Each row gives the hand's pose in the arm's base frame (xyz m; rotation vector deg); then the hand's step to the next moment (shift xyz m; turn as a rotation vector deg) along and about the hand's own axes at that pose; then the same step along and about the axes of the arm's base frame.
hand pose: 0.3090 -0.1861 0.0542 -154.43 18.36 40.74
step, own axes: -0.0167 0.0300 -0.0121 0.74 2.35 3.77
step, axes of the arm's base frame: -0.0178 -0.0299 0.0106 -1.71 -0.85 -4.08
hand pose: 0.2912 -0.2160 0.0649 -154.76 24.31 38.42
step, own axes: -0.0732 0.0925 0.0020 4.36 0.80 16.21
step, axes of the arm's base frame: -0.0958 -0.0677 0.0124 -3.03 4.50 -15.90
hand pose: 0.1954 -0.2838 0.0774 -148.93 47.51 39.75
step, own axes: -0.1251 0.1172 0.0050 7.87 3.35 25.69
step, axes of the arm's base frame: -0.1622 -0.0327 0.0450 -5.39 5.08 -26.04
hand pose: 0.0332 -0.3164 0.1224 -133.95 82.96 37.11
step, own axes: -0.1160 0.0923 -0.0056 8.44 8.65 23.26
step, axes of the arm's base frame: -0.1264 0.0445 0.0636 -9.42 1.15 -24.43
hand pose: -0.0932 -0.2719 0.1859 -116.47 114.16 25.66
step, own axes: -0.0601 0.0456 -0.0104 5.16 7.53 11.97
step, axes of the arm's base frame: -0.0459 0.0500 0.0346 -7.91 -0.24 -12.80
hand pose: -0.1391 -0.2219 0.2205 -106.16 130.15 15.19
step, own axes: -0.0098 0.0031 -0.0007 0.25 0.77 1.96
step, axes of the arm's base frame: -0.0011 0.0097 0.0033 -0.73 0.43 -1.95
